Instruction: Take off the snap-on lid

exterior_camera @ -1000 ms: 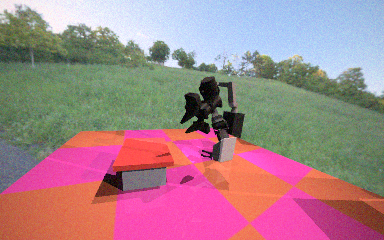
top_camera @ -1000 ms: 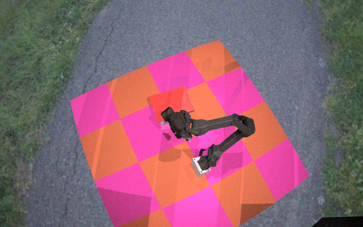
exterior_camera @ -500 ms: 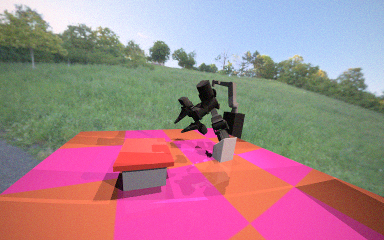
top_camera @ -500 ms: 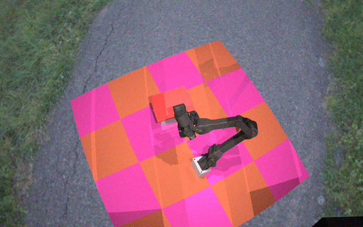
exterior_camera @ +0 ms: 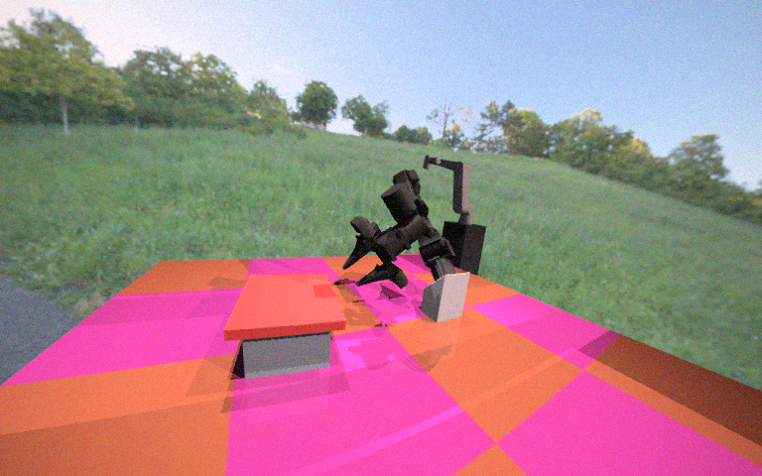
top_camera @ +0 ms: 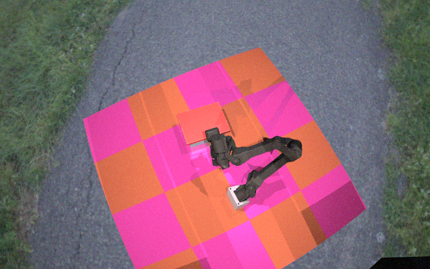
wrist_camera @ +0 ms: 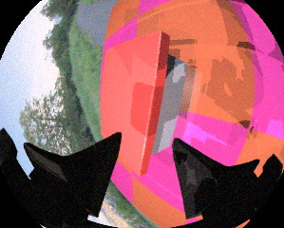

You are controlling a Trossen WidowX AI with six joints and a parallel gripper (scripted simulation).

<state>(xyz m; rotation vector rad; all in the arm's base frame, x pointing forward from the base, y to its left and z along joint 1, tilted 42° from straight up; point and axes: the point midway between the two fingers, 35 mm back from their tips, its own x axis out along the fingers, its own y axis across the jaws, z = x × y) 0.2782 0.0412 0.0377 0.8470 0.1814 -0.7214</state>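
My gripper tip is 120 mm short of the snap-on lid, 20 mm to the left of it and 40 mm above it. From my gripper tip the other things lie so: grey storage box 120 mm ahead, 20 mm to the right, 90 mm below.
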